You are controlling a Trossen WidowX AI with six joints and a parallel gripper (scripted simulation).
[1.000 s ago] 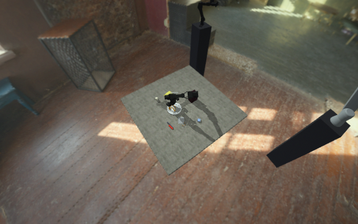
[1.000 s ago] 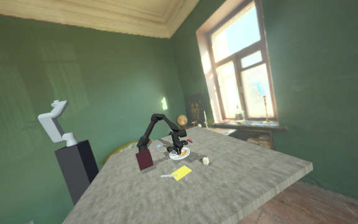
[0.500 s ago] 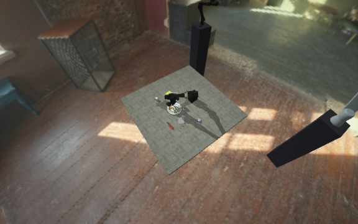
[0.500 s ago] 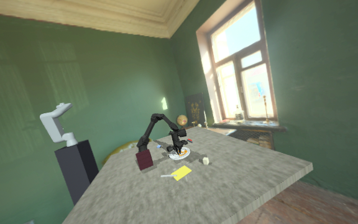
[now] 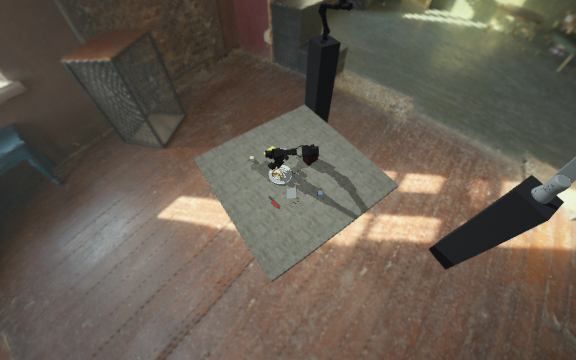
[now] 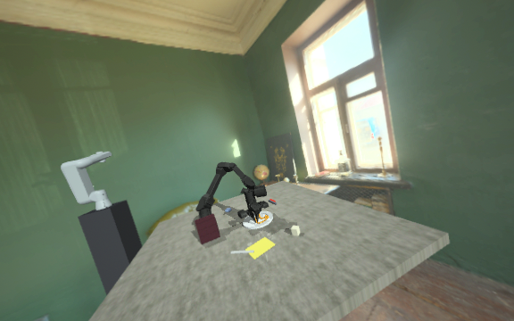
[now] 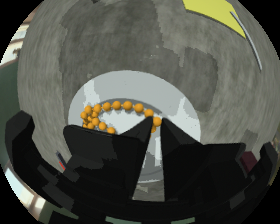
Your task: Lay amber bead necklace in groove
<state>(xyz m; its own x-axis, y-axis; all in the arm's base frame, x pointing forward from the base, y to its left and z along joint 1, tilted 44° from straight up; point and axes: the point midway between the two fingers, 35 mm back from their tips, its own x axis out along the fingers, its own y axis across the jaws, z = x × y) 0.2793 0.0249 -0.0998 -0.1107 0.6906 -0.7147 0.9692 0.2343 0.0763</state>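
The board lies 2 cm ahead of my gripper tip, 6 cm to the left of it and 2 cm below it. From my gripper tip the other things lie so: white stick: 12 cm behind, 20 cm to the right, 2 cm below; small white cube: 16 cm ahead, 21 cm to the right; yellow card: 3 cm behind, 21 cm to the right, 2 cm below.
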